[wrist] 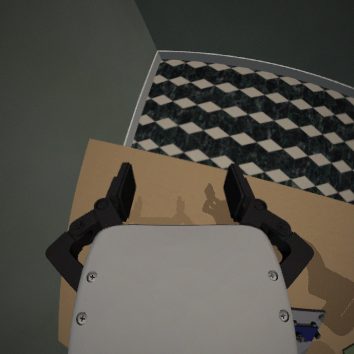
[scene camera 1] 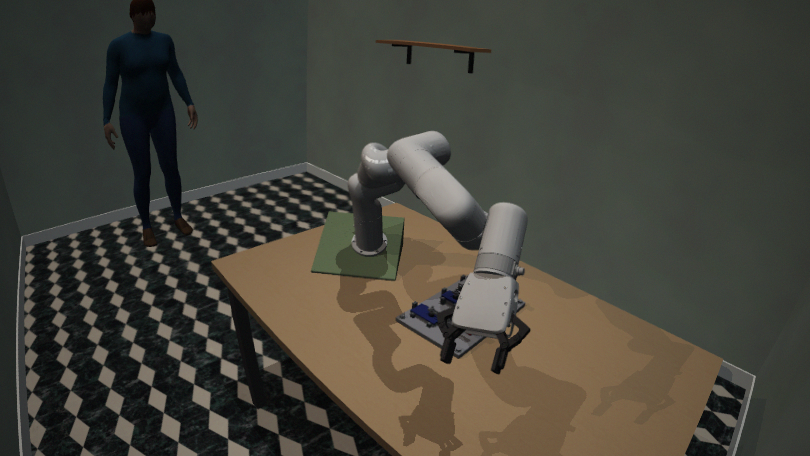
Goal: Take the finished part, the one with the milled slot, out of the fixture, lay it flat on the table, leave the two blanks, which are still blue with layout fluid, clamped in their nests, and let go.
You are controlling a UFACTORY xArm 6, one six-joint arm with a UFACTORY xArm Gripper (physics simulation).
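My gripper: visible in scene camera 1 and the wrist view, same spot at [scene camera 1: 506,345] and [wrist: 97,205].
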